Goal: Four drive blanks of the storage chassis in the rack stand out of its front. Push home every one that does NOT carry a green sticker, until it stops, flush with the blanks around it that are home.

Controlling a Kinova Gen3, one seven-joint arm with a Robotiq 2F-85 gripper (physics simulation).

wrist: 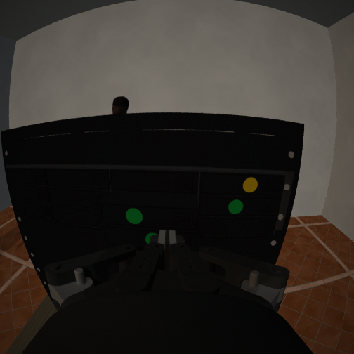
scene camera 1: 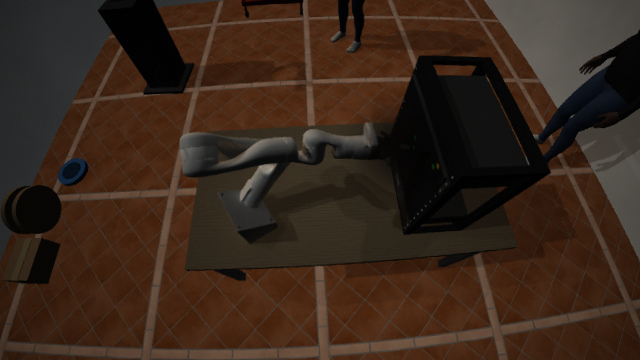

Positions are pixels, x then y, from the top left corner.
Labels:
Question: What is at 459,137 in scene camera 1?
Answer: A black rack.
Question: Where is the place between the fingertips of my gripper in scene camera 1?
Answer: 408,148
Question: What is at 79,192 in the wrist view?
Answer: A black rack.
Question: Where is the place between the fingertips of my gripper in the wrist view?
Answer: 166,239

